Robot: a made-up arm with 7 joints. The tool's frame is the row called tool. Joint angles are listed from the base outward.
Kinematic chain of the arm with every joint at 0, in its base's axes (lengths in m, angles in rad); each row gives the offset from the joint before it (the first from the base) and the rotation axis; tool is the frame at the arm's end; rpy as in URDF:
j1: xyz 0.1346 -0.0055 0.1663 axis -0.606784 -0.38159 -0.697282
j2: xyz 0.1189 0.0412 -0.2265 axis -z
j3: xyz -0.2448 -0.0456 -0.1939 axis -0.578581 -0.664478 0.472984
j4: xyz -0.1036 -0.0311 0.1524 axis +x
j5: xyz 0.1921 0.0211 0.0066 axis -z
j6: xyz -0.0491 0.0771 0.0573 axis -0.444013 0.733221 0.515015
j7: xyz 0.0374 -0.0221 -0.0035 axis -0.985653 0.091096 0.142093
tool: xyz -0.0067 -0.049 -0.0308 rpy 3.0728 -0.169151 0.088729
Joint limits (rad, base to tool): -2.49..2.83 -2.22..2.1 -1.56..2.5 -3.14..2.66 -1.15..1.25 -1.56..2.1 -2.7..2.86
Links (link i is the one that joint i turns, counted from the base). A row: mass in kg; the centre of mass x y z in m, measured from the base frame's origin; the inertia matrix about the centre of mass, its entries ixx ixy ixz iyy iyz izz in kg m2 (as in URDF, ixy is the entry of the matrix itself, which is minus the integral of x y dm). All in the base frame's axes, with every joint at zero. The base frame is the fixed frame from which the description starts. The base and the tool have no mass.
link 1: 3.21; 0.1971 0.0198 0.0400; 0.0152 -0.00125 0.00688 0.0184 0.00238 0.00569
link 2: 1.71; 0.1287 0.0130 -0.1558; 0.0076 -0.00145 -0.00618 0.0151 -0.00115 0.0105
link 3: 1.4; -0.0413 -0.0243 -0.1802; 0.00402 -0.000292 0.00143 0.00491 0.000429 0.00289
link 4: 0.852; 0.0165 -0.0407 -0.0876; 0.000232 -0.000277 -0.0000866 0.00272 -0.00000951 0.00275
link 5: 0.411; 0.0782 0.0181 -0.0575; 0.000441 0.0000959 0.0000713 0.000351 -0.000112 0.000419
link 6: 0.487; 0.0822 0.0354 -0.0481; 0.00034 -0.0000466 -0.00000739 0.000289 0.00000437 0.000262
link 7: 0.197; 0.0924 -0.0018 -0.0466; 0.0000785 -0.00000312 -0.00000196 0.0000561 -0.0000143 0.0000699
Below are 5 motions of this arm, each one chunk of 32 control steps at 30 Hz.
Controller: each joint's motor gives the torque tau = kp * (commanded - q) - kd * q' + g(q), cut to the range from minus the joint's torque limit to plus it. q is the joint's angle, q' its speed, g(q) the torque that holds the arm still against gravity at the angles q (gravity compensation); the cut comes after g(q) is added. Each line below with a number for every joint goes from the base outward.
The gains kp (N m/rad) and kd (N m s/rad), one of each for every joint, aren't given. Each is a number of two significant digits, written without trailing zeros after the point. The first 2 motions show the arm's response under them.
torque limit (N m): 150 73 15 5.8 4.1 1.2 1.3
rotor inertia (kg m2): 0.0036 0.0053 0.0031 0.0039 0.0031 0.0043 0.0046
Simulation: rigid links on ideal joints. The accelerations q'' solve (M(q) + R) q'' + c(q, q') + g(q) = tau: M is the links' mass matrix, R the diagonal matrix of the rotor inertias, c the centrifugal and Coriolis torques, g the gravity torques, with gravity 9.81 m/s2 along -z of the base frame. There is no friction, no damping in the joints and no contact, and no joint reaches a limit. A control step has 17 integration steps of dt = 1/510 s. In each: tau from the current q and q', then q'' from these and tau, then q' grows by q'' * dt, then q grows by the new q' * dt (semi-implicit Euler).
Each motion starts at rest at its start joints. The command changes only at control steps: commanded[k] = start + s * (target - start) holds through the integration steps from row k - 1 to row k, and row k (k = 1, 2, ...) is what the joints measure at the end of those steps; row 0 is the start. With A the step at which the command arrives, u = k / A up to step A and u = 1 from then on. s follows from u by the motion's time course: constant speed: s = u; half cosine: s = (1 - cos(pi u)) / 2; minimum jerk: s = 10 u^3 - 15 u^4 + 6 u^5; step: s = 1 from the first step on.
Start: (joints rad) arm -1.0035 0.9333 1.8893 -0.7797 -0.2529 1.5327 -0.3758
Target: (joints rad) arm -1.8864 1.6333 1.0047 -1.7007 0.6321 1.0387 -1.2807
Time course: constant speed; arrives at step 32
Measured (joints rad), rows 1 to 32:
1: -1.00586 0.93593 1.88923 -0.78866 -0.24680 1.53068 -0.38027
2: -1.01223 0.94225 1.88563 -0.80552 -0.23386 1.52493 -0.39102
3: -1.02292 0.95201 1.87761 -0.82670 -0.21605 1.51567 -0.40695
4: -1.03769 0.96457 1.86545 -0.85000 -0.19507 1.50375 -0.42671
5: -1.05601 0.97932 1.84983 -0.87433 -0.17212 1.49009 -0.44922
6: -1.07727 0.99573 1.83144 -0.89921 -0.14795 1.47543 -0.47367
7: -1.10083 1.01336 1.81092 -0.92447 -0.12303 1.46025 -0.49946
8: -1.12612 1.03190 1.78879 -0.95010 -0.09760 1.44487 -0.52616
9: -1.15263 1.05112 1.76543 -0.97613 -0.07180 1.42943 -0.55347
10: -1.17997 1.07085 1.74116 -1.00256 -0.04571 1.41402 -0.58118
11: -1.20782 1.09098 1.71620 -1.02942 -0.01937 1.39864 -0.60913
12: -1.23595 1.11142 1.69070 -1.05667 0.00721 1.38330 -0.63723
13: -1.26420 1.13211 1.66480 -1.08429 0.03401 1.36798 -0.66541
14: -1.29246 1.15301 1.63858 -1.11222 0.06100 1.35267 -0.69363
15: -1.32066 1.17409 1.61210 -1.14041 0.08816 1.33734 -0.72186
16: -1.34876 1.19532 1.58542 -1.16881 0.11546 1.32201 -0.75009
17: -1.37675 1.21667 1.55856 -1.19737 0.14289 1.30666 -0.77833
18: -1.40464 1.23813 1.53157 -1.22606 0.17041 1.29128 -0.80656
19: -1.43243 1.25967 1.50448 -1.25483 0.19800 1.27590 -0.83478
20: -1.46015 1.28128 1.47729 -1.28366 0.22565 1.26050 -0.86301
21: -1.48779 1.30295 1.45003 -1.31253 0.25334 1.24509 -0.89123
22: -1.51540 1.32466 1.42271 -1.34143 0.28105 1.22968 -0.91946
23: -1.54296 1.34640 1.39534 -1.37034 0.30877 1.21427 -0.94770
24: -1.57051 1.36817 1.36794 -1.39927 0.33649 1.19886 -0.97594
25: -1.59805 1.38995 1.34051 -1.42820 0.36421 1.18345 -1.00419
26: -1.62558 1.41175 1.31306 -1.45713 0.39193 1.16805 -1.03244
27: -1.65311 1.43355 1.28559 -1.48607 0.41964 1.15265 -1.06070
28: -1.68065 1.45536 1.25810 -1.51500 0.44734 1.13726 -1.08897
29: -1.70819 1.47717 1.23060 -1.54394 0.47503 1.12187 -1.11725
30: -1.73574 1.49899 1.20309 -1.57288 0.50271 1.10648 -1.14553
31: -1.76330 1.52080 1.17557 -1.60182 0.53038 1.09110 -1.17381
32: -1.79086 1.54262 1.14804 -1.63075 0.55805 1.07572 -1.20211
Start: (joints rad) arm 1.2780 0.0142 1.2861 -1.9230 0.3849 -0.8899 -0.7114
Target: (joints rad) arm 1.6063 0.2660 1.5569 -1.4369 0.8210 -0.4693 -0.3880
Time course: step
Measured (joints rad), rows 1 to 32:
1: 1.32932 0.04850 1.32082 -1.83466 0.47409 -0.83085 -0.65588
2: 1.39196 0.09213 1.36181 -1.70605 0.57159 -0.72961 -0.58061
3: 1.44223 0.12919 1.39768 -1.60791 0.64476 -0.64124 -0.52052
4: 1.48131 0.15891 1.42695 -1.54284 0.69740 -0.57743 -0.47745
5: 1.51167 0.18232 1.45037 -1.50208 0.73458 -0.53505 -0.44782
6: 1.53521 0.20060 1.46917 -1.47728 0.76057 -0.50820 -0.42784
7: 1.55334 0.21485 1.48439 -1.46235 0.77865 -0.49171 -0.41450
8: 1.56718 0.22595 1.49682 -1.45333 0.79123 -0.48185 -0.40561
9: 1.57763 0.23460 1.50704 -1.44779 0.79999 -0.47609 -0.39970
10: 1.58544 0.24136 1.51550 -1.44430 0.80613 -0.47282 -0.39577
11: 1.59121 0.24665 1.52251 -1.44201 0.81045 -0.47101 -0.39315
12: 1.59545 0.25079 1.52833 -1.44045 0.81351 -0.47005 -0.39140
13: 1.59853 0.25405 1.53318 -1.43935 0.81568 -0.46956 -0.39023
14: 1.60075 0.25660 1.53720 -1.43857 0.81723 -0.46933 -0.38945
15: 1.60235 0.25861 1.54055 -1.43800 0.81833 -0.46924 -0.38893
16: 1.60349 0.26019 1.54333 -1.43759 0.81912 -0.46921 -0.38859
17: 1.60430 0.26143 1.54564 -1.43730 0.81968 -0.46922 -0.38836
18: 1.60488 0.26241 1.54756 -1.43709 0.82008 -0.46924 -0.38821
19: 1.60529 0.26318 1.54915 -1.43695 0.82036 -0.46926 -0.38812
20: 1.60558 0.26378 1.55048 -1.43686 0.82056 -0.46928 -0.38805
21: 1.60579 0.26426 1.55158 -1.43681 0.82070 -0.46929 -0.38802
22: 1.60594 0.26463 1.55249 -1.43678 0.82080 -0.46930 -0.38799
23: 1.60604 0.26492 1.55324 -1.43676 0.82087 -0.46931 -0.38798
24: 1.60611 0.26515 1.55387 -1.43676 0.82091 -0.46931 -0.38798
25: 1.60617 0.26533 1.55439 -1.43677 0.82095 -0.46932 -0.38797
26: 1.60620 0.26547 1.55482 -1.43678 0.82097 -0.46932 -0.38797
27: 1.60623 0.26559 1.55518 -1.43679 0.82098 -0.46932 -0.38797
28: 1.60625 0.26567 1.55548 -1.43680 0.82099 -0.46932 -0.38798
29: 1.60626 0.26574 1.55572 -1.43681 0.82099 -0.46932 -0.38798
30: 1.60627 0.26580 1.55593 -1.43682 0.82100 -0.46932 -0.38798
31: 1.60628 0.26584 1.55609 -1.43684 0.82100 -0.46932 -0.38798
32: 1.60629 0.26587 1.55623 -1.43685 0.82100 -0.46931 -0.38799
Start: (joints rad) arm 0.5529 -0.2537 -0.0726 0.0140 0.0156 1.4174 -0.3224
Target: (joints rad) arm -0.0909 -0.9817 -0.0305 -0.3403 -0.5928 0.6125 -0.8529
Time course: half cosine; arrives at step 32
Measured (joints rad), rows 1 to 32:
1: 0.55259 -0.25401 -0.07256 0.01378 0.01532 1.41701 -0.32260
2: 0.55139 -0.25520 -0.07241 0.01289 0.01413 1.41539 -0.32349
3: 0.54878 -0.25779 -0.07215 0.01102 0.01144 1.41174 -0.32560
4: 0.54441 -0.26214 -0.07174 0.00793 0.00687 1.40549 -0.32934
5: 0.53801 -0.26854 -0.07118 0.00352 0.00015 1.39629 -0.33494
6: 0.52943 -0.27720 -0.07045 -0.00229 -0.00887 1.38395 -0.34258
7: 0.51855 -0.28825 -0.06955 -0.00949 -0.02025 1.36842 -0.35231
8: 0.50536 -0.30176 -0.06846 -0.01806 -0.03400 1.34973 -0.36412
9: 0.48989 -0.31774 -0.06719 -0.02794 -0.05006 1.32798 -0.37797
10: 0.47220 -0.33614 -0.06574 -0.03906 -0.06833 1.30334 -0.39376
11: 0.45240 -0.35688 -0.06412 -0.05133 -0.08867 1.27601 -0.41137
12: 0.43066 -0.37984 -0.06235 -0.06463 -0.11091 1.24622 -0.43065
13: 0.40714 -0.40486 -0.06044 -0.07883 -0.13484 1.21424 -0.45143
14: 0.38206 -0.43174 -0.05843 -0.09381 -0.16025 1.18038 -0.47351
15: 0.35563 -0.46026 -0.05636 -0.10942 -0.18690 1.14493 -0.49668
16: 0.32809 -0.49019 -0.05424 -0.12552 -0.21452 1.10823 -0.52072
17: 0.29970 -0.52126 -0.05213 -0.14195 -0.24286 1.07062 -0.54541
18: 0.27071 -0.55319 -0.05006 -0.15856 -0.27162 1.03247 -0.57050
19: 0.24138 -0.58570 -0.04806 -0.17520 -0.30054 0.99413 -0.59575
20: 0.21199 -0.61848 -0.04618 -0.19172 -0.32933 0.95598 -0.62091
21: 0.18280 -0.65123 -0.04445 -0.20797 -0.35770 0.91837 -0.64575
22: 0.15407 -0.68364 -0.04289 -0.22380 -0.38538 0.88168 -0.67002
23: 0.12606 -0.71540 -0.04152 -0.23906 -0.41210 0.84625 -0.69349
24: 0.09902 -0.74621 -0.04037 -0.25362 -0.43760 0.81243 -0.71593
25: 0.07319 -0.77578 -0.03945 -0.26733 -0.46162 0.78055 -0.73712
26: 0.04881 -0.80382 -0.03876 -0.28007 -0.48394 0.75091 -0.75686
27: 0.02611 -0.83006 -0.03830 -0.29172 -0.50434 0.72381 -0.77496
28: 0.00530 -0.85425 -0.03806 -0.30215 -0.52264 0.69951 -0.79124
29: -0.01341 -0.87616 -0.03804 -0.31127 -0.53865 0.67825 -0.80555
30: -0.02984 -0.89557 -0.03822 -0.31897 -0.55223 0.66022 -0.81776
31: -0.04382 -0.91231 -0.03857 -0.32519 -0.56327 0.64561 -0.82774
32: -0.05519 -0.92621 -0.03908 -0.32985 -0.57166 0.63456 -0.83541

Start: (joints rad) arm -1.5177 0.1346 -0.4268 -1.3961 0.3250 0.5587 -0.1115
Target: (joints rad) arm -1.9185 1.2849 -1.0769 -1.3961 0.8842 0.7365 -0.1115
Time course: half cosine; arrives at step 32
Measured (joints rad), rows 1 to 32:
1: -1.51777 0.13500 -0.42721 -1.39605 0.32537 0.55874 -0.11149
2: -1.51817 0.13666 -0.42867 -1.39596 0.32681 0.55899 -0.11147
3: -1.51925 0.14038 -0.43155 -1.39591 0.32982 0.55970 -0.11146
4: -1.52132 0.14682 -0.43606 -1.39593 0.33467 0.56102 -0.11144
5: -1.52461 0.15650 -0.44232 -1.39598 0.34151 0.56303 -0.11143
6: -1.52930 0.16978 -0.45042 -1.39602 0.35043 0.56576 -0.11140
7: -1.53549 0.18690 -0.46040 -1.39602 0.36145 0.56920 -0.11137
8: -1.54323 0.20798 -0.47228 -1.39598 0.37454 0.57333 -0.11132
9: -1.55250 0.23305 -0.48607 -1.39587 0.38965 0.57810 -0.11125
10: -1.56327 0.26203 -0.50172 -1.39571 0.40668 0.58349 -0.11116
11: -1.57547 0.29480 -0.51920 -1.39552 0.42550 0.58946 -0.11106
12: -1.58901 0.33114 -0.53840 -1.39529 0.44596 0.59595 -0.11095
13: -1.60377 0.37079 -0.55924 -1.39506 0.46788 0.60292 -0.11084
14: -1.61962 0.41344 -0.58156 -1.39484 0.49106 0.61031 -0.11073
15: -1.63641 0.45872 -0.60523 -1.39466 0.51528 0.61808 -0.11063
16: -1.65399 0.50624 -0.63007 -1.39453 0.54030 0.62614 -0.11056
17: -1.67218 0.55558 -0.65589 -1.39448 0.56590 0.63445 -0.11051
18: -1.69083 0.60629 -0.68248 -1.39452 0.59181 0.64292 -0.11049
19: -1.70974 0.65788 -0.70964 -1.39467 0.61780 0.65149 -0.11051
20: -1.72875 0.70989 -0.73714 -1.39493 0.64361 0.66008 -0.11058
21: -1.74765 0.76182 -0.76474 -1.39532 0.66900 0.66862 -0.11069
22: -1.76628 0.81319 -0.79221 -1.39583 0.69371 0.67702 -0.11085
23: -1.78446 0.86351 -0.81930 -1.39645 0.71753 0.68521 -0.11105
24: -1.80200 0.91229 -0.84576 -1.39717 0.74022 0.69310 -0.11130
25: -1.81874 0.95908 -0.87136 -1.39798 0.76158 0.70060 -0.11159
26: -1.83451 1.00343 -0.89587 -1.39885 0.78140 0.70765 -0.11191
27: -1.84916 1.04493 -0.91903 -1.39976 0.79951 0.71417 -0.11225
28: -1.86254 1.08317 -0.94065 -1.40069 0.81572 0.72008 -0.11260
29: -1.87452 1.11779 -0.96049 -1.40161 0.82991 0.72532 -0.11297
30: -1.88497 1.14847 -0.97838 -1.40251 0.84193 0.72983 -0.11332
31: -1.89381 1.17491 -0.99413 -1.40335 0.85167 0.73356 -0.11367
32: -1.90094 1.19686 -1.00758 -1.40413 0.85905 0.73647 -0.11399

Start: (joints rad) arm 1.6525 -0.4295 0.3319 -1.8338 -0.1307 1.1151 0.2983
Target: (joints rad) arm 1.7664 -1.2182 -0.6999 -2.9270 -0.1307 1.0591 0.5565
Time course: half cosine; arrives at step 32
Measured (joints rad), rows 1 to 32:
1: 1.65246 -0.42973 0.33172 -1.83412 -0.13078 1.11495 0.29839
2: 1.65238 -0.43071 0.33085 -1.83569 -0.13100 1.11437 0.29879
3: 1.65238 -0.43301 0.32861 -1.83965 -0.13134 1.11327 0.29975
4: 1.65259 -0.43712 0.32437 -1.84700 -0.13174 1.11172 0.30148
5: 1.65314 -0.44342 0.31761 -1.85841 -0.13216 1.10990 0.30411
6: 1.65411 -0.45221 0.30793 -1.87430 -0.13257 1.10794 0.30771
7: 1.65555 -0.46365 0.29505 -1.89483 -0.13296 1.10597 0.31233
8: 1.65750 -0.47785 0.27879 -1.92000 -0.13333 1.10404 0.31796
9: 1.65997 -0.49483 0.25908 -1.94967 -0.13366 1.10217 0.32457
10: 1.66295 -0.51456 0.23591 -1.98359 -0.13397 1.10037 0.33213
11: 1.66642 -0.53693 0.20935 -2.02148 -0.13425 1.09862 0.34058
12: 1.67036 -0.56181 0.17953 -2.06295 -0.13449 1.09693 0.34985
13: 1.67473 -0.58901 0.14663 -2.10761 -0.13468 1.09527 0.35986
14: 1.67948 -0.61832 0.11089 -2.15501 -0.13482 1.09364 0.37053
15: 1.68458 -0.64948 0.07257 -2.20468 -0.13489 1.09201 0.38176
16: 1.68997 -0.68222 0.03200 -2.25612 -0.13489 1.09039 0.39345
17: 1.69558 -0.71624 -0.01050 -2.30881 -0.13480 1.08876 0.40550
18: 1.70135 -0.75124 -0.05453 -2.36223 -0.13462 1.08711 0.41779
19: 1.70723 -0.78687 -0.09972 -2.41582 -0.13435 1.08543 0.43021
20: 1.71313 -0.82282 -0.14563 -2.46906 -0.13398 1.08373 0.44263
21: 1.71899 -0.85874 -0.19183 -2.52141 -0.13352 1.08201 0.45494
22: 1.72473 -0.89428 -0.23789 -2.57234 -0.13297 1.08026 0.46701
23: 1.73029 -0.92911 -0.28336 -2.62136 -0.13235 1.07851 0.47872
24: 1.73560 -0.96290 -0.32781 -2.66798 -0.13166 1.07676 0.48995
25: 1.74060 -0.99533 -0.37079 -2.71175 -0.13093 1.07503 0.50057
26: 1.74524 -1.02608 -0.41190 -2.75225 -0.13016 1.07335 0.51049
27: 1.74945 -1.05487 -0.45073 -2.78911 -0.12938 1.07175 0.51961
28: 1.75321 -1.08141 -0.48691 -2.82197 -0.12860 1.07026 0.52783
29: 1.75649 -1.10546 -0.52011 -2.85054 -0.12783 1.06890 0.53506
30: 1.75925 -1.12679 -0.54999 -2.87455 -0.12709 1.06769 0.54125
31: 1.76148 -1.14519 -0.57630 -2.89379 -0.12640 1.06668 0.54633
32: 1.76318 -1.16049 -0.59878 -2.90809 -0.12576 1.06587 0.55026

